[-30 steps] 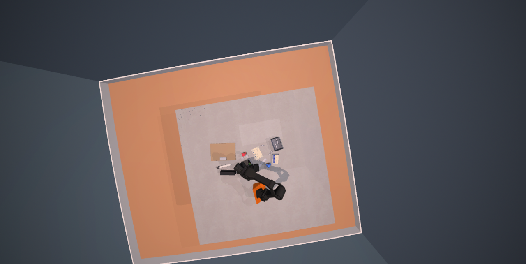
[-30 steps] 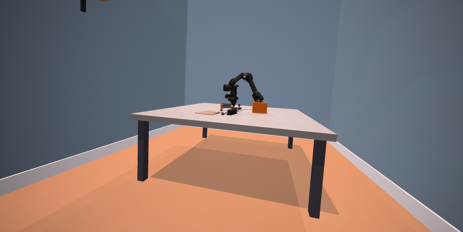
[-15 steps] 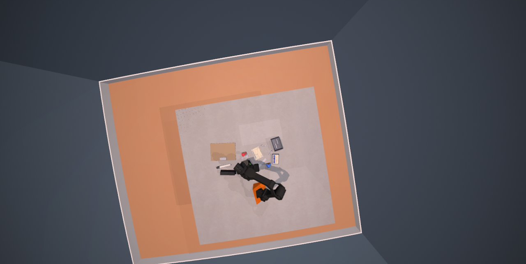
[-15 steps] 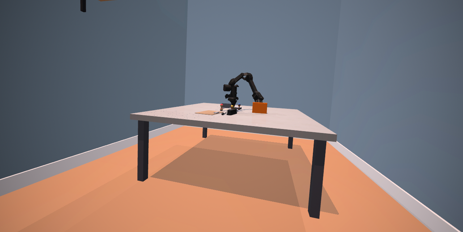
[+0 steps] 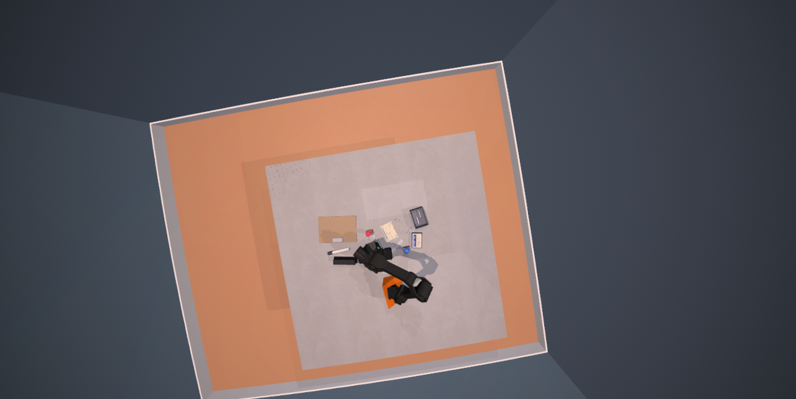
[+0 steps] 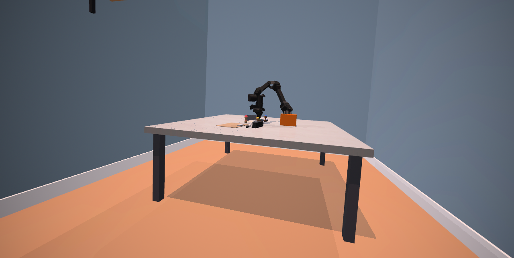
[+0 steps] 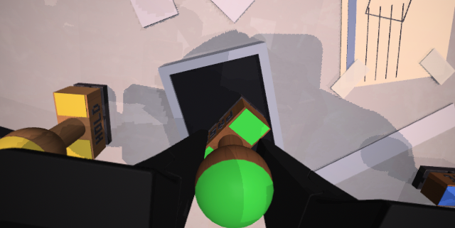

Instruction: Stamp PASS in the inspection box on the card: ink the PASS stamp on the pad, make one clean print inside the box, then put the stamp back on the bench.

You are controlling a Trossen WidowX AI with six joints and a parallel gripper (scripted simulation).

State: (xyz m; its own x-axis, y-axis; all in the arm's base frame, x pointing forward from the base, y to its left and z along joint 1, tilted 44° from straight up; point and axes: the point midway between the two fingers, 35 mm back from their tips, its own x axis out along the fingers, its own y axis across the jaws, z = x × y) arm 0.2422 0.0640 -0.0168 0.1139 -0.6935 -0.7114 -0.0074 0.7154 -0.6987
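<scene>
My gripper tip is 3 cm above the ink pad. Also, from my gripper tip: yellow stamp 1 cm behind, 9 cm to the left, 2 cm below; then pass stamp right at my gripper tip; then red stamp 11 cm ahead, 3 cm to the left, 2 cm below.
</scene>
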